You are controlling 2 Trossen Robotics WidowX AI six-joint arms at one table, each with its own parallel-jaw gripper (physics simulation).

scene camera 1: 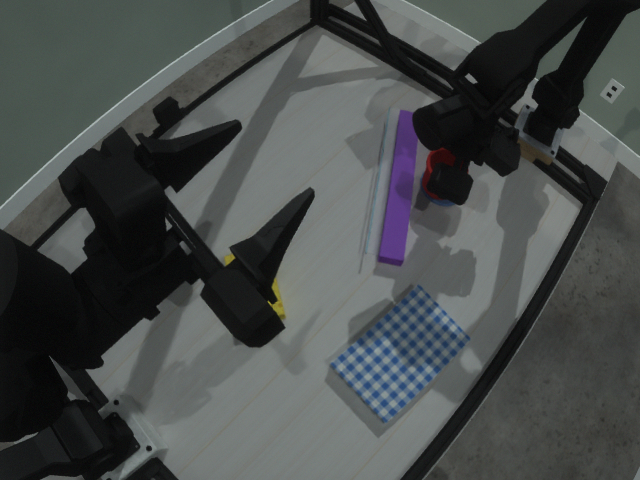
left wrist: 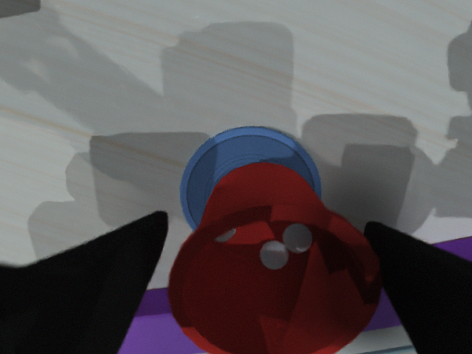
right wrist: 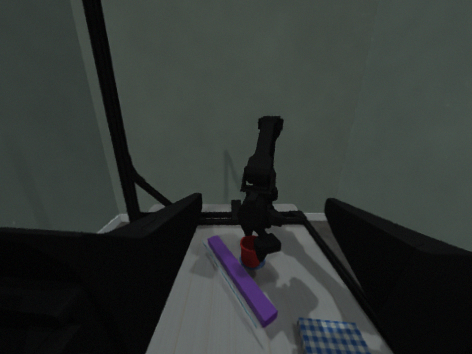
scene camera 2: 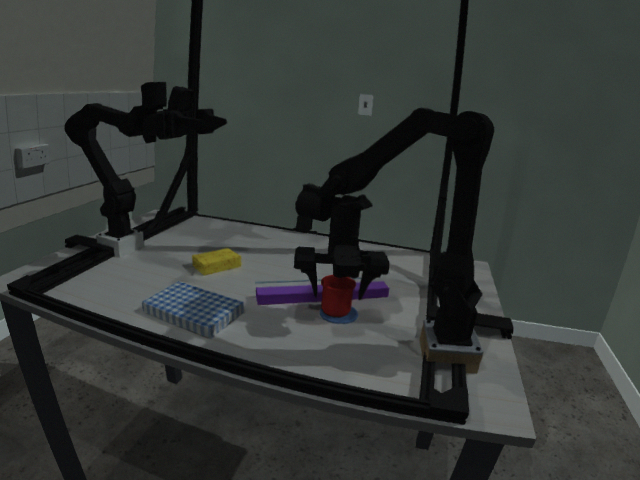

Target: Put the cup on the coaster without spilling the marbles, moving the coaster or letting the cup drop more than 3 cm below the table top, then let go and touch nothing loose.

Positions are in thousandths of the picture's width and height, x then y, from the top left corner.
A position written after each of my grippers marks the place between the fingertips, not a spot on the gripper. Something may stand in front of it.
Observation:
I see my left gripper (scene camera 1: 701, 370), my right gripper (scene camera 1: 429, 324), a long purple bar (scene camera 2: 465, 607), a red cup (scene camera 2: 527, 611), a blue coaster (left wrist: 497, 419), a blue checked block (scene camera 2: 313, 649) and a yellow sponge (scene camera 2: 330, 547).
The long purple bar shows as well in the right wrist view (right wrist: 550, 871). The red cup also shows in the left wrist view (left wrist: 461, 821). My left gripper shows as well in the left wrist view (left wrist: 565, 640), in the right wrist view (right wrist: 539, 708) and in scene camera 2 (scene camera 2: 527, 622). The left wrist view misses the blue checked block: it is out of frame. The left wrist view does not show the yellow sponge: it is out of frame.

